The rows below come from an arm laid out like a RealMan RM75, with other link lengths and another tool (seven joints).
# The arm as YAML. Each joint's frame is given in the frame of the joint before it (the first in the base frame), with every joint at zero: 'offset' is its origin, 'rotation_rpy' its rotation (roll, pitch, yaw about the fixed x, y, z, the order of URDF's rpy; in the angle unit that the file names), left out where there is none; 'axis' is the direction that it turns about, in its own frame. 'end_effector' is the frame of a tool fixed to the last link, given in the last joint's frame.
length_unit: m
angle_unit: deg
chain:
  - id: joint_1
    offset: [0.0, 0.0, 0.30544]
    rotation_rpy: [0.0, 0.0, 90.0]
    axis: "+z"
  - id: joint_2
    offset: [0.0, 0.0, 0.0]
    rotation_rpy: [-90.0, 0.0, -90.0]
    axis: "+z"
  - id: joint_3
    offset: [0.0, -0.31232, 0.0]
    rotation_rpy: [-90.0, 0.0, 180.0]
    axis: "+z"
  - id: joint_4
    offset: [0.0, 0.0, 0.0]
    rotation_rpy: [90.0, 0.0, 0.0]
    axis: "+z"
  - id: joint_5
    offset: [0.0, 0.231, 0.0]
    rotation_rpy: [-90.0, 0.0, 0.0]
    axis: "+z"
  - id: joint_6
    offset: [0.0, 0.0, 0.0]
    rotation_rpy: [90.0, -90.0, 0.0]
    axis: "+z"
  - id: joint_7
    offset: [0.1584, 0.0, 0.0]
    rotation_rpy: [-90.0, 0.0, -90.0]
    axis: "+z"
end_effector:
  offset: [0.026, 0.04, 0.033]
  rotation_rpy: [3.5, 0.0, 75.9]
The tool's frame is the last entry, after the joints.
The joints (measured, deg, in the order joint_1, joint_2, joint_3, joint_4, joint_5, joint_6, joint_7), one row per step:
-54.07 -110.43 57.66 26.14 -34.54 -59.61 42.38
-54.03 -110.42 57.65 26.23 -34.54 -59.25 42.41
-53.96 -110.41 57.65 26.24 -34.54 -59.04 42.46
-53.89 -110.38 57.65 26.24 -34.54 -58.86 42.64
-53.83 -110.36 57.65 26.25 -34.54 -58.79 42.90
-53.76 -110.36 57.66 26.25 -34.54 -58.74 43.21
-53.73 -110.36 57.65 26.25 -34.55 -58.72 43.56
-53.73 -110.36 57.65 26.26 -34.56 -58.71 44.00
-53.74 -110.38 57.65 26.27 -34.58 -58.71 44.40
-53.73 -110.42 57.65 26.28 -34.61 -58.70 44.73
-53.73 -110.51 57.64 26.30 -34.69 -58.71 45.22
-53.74 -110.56 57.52 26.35 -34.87 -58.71 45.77
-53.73 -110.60 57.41 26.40 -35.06 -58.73 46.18
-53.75 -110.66 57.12 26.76 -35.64 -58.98 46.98
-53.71 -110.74 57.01 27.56 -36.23 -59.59 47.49
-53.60 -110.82 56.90 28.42 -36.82 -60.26 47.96
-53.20 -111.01 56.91 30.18 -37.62 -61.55 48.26
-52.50 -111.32 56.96 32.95 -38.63 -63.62 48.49
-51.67 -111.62 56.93 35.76 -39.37 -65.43 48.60
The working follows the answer.
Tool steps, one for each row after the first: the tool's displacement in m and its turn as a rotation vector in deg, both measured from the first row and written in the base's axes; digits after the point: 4 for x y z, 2 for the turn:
-0.0001 0.0013 0.0009 0.39 0.09 -0.17
-0.0008 0.0016 0.0014 0.58 0.16 -0.21
-0.0015 0.0020 0.0021 0.71 0.27 -0.35
-0.0021 0.0022 0.0025 0.70 0.39 -0.54
-0.0027 0.0021 0.0027 0.63 0.52 -0.76
-0.0029 0.0023 0.0028 0.53 0.64 -1.03
-0.0028 0.0027 0.0029 0.38 0.79 -1.42
-0.0026 0.0030 0.0028 0.23 0.90 -1.78
-0.0024 0.0032 0.0025 0.10 0.97 -2.06
-0.0018 0.0033 0.0016 -0.12 1.00 -2.49
-0.0009 0.0039 0.0011 -0.21 0.91 -2.95
-0.0001 0.0043 0.0007 -0.26 0.77 -3.27
0.0033 0.0060 0.0004 -0.28 0.23 -4.04
0.0078 0.0076 0.0006 -0.38 -0.34 -4.81
0.0120 0.0088 0.0009 -0.48 -0.93 -5.53
0.0178 0.0093 0.0018 -0.66 -1.81 -6.41
0.0259 0.0090 0.0034 -1.03 -3.00 -7.57
0.0322 0.0083 0.0062 -1.13 -3.93 -8.63

Tool pose at each row, in the base's axes (x y z in m, rotation vector in deg; rounded; the steps above come from the unrounded poses):
-0.3412 0.5249 0.0275 -25.52 -151.07 -18.50
-0.3413 0.5261 0.0285 -25.61 -150.85 -19.03
-0.3420 0.5265 0.0290 -25.61 -150.73 -19.28
-0.3427 0.5268 0.0296 -25.77 -150.56 -19.45
-0.3433 0.5270 0.0300 -26.03 -150.42 -19.46
-0.3439 0.5270 0.0302 -26.35 -150.28 -19.39
-0.3441 0.5271 0.0303 -26.75 -150.16 -19.31
-0.3440 0.5276 0.0305 -27.31 -149.99 -19.20
-0.3437 0.5279 0.0304 -27.84 -149.87 -19.09
-0.3436 0.5280 0.0300 -28.26 -149.79 -18.99
-0.3430 0.5281 0.0291 -28.90 -149.74 -18.82
-0.3420 0.5288 0.0287 -29.54 -149.78 -18.87
-0.3413 0.5292 0.0282 -29.98 -149.87 -18.95
-0.3379 0.5308 0.0279 -30.99 -150.27 -19.33
-0.3334 0.5324 0.0281 -32.04 -150.71 -19.62
-0.3292 0.5336 0.0285 -33.02 -151.17 -19.90
-0.3234 0.5342 0.0293 -34.24 -151.89 -20.21
-0.3153 0.5338 0.0309 -35.92 -152.90 -20.46
-0.3090 0.5332 0.0338 -37.37 -153.58 -20.96

